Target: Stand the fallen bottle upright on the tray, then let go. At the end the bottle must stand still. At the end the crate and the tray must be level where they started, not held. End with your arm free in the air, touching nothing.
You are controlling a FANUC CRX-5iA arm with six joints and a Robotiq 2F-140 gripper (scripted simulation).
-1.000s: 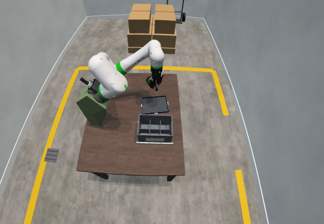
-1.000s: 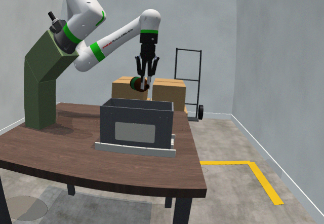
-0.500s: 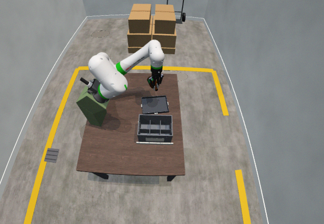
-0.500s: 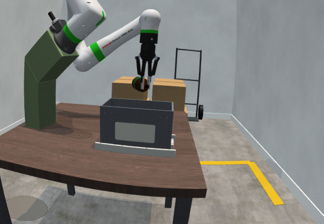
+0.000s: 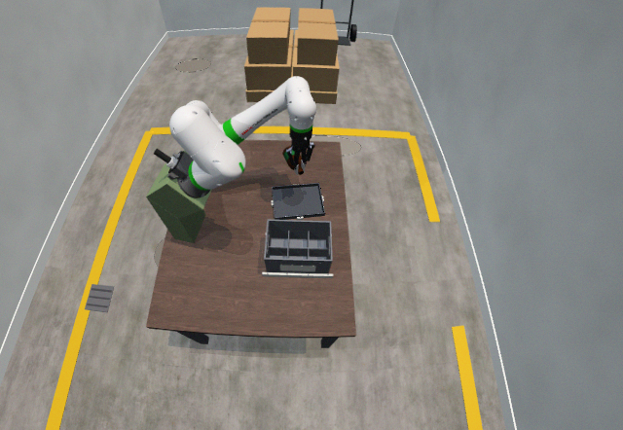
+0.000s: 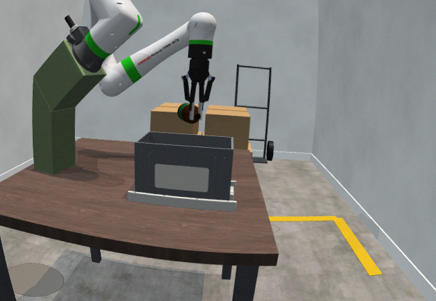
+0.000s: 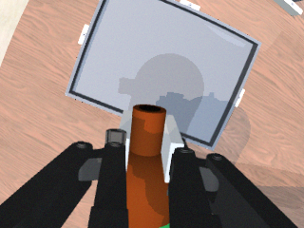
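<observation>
My hand is 5 cm to the right of the brown bottle, 3 cm past it and 2 cm above it. Round my hand: grey tray (21 cm below, 5 cm to the right); dark grey crate (35 cm to the right, 14 cm below, 3 cm ahead).
</observation>
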